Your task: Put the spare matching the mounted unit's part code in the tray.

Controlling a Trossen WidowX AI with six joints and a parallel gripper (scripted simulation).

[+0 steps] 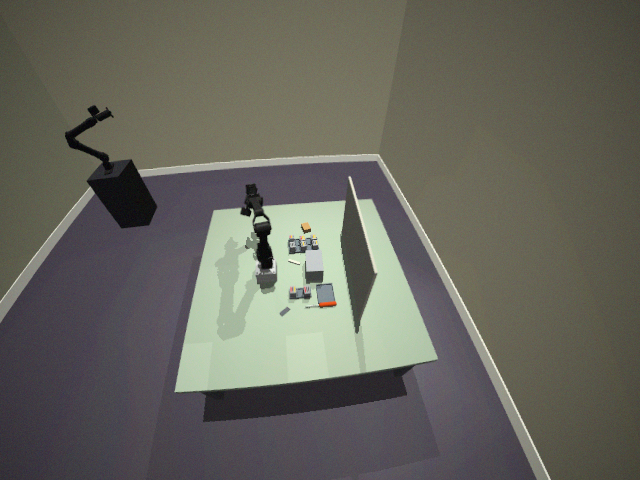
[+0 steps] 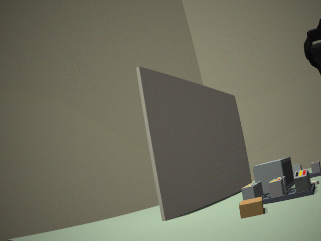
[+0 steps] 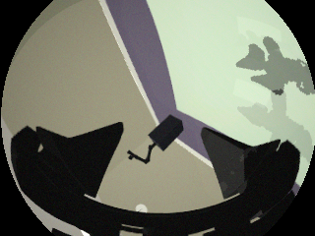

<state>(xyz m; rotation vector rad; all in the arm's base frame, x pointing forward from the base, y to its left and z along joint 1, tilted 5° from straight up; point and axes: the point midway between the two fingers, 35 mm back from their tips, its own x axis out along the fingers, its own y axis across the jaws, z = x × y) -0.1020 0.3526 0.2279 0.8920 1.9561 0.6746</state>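
The grey mounted unit is 39 cm ahead of my gripper tip, 41 cm to the right of it and 22 cm below it. From my gripper tip the other things lie so: tall grey panel: 62 cm ahead, 44 cm to the right, 4 cm below.
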